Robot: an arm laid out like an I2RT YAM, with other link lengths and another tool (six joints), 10 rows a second.
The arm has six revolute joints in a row. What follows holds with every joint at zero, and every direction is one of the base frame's.
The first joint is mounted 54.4 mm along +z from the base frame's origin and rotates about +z.
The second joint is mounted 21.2 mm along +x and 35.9 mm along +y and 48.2 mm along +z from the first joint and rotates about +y.
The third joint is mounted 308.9 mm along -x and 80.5 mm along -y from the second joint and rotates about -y.
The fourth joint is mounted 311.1 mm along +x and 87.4 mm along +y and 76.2 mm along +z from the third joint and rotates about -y.
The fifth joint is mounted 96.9 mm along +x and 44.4 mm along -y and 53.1 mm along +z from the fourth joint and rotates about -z.
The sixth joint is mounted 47 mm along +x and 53.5 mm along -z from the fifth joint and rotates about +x.
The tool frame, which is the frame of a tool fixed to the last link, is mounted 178 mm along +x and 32 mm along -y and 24 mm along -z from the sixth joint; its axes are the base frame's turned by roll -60.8, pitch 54.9 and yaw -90 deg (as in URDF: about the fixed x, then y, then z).
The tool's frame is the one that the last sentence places.
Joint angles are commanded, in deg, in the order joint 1, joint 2, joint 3, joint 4, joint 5, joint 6. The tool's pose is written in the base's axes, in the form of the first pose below.
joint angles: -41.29, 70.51, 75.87, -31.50, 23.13, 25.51
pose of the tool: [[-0.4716 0.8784 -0.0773 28.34], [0.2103 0.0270 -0.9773 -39.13], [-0.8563 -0.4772 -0.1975 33.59], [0 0 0 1]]
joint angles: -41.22, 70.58, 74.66, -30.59, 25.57, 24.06
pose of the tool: [[-0.4990 0.8595 -0.1106 27.57], [0.2075 -0.0054 -0.9782 -39.61], [-0.8414 -0.5111 -0.1756 33.03], [0 0 0 1]]
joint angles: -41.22, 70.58, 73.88, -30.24, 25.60, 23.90
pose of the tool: [[-0.5060 0.8553 -0.1114 27.56], [0.2104 -0.0029 -0.9776 -39.63], [-0.8365 -0.5181 -0.1785 32.44], [0 0 0 1]]
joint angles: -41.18, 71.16, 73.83, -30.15, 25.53, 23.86
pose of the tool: [[-0.5125 0.8515 -0.1107 27.80], [0.2147 0.0022 -0.9767 -39.76], [-0.8314 -0.5244 -0.1839 31.97], [0 0 0 1]]
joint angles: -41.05, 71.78, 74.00, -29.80, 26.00, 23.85
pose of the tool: [[-0.5148 0.8494 -0.1163 27.99], [0.2158 -0.0029 -0.9764 -40.00], [-0.8297 -0.5277 -0.1818 31.84], [0 0 0 1]]
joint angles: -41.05, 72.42, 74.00, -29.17, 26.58, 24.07
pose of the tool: [[-0.5124 0.8494 -0.1266 28.11], [0.2193 -0.0131 -0.9756 -40.34], [-0.8303 -0.5276 -0.1796 31.64], [0 0 0 1]]
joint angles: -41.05, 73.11, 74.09, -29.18, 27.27, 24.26
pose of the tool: [[-0.5171 0.8444 -0.1399 28.07], [0.2286 -0.0213 -0.9733 -40.60], [-0.8249 -0.5352 -0.1820 31.23], [0 0 0 1]]
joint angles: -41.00, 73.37, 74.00, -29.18, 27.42, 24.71
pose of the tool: [[-0.5149 0.8450 -0.1443 28.13], [0.2354 -0.0224 -0.9716 -40.63], [-0.8243 -0.5342 -0.1874 30.94], [0 0 0 1]]
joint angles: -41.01, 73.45, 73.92, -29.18, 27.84, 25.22
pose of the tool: [[-0.5097 0.8465 -0.1537 28.01], [0.2422 -0.0303 -0.9698 -40.69], [-0.8256 -0.5315 -0.1896 30.82], [0 0 0 1]]
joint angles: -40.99, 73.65, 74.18, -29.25, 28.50, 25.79
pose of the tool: [[-0.5023 0.8485 -0.1663 27.88], [0.2481 -0.0428 -0.9678 -40.80], [-0.8283 -0.5274 -0.1890 30.92], [0 0 0 1]]
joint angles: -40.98, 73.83, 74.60, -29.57, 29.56, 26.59
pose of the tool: [[-0.4924 0.8501 -0.1865 27.57], [0.2572 -0.0626 -0.9643 -40.92], [-0.8315 -0.5228 -0.1879 31.12], [0 0 0 1]]
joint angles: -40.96, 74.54, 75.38, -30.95, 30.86, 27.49
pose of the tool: [[-0.4944 0.8426 -0.2137 27.13], [0.2786 -0.0792 -0.9571 -41.01], [-0.8234 -0.5327 -0.1956 30.85], [0 0 0 1]]
